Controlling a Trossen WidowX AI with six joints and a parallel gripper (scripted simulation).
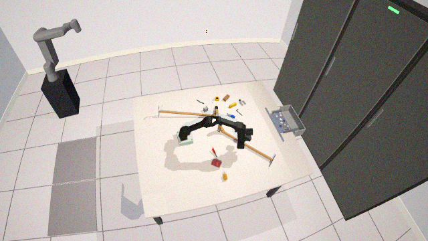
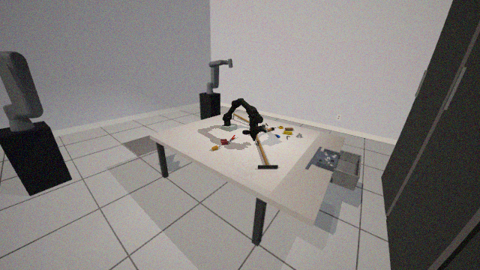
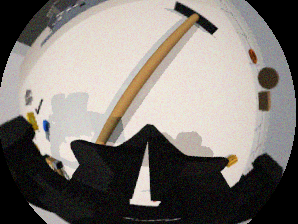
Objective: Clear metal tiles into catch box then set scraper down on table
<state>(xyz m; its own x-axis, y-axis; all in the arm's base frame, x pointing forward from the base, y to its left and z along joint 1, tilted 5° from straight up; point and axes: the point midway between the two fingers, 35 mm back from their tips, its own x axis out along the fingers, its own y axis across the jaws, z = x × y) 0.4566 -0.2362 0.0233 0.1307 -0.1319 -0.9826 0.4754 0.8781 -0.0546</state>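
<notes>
The long scraper is 5 cm ahead of my gripper tip and 2 cm to the left of it. From my gripper tip the other things lie so: red block: 26 cm behind, 7 cm to the right, 5 cm below; orange item: 24 cm behind, 21 cm to the right, 5 cm below; red tool: 24 cm behind, 5 cm below, 2 cm to the left.
</notes>
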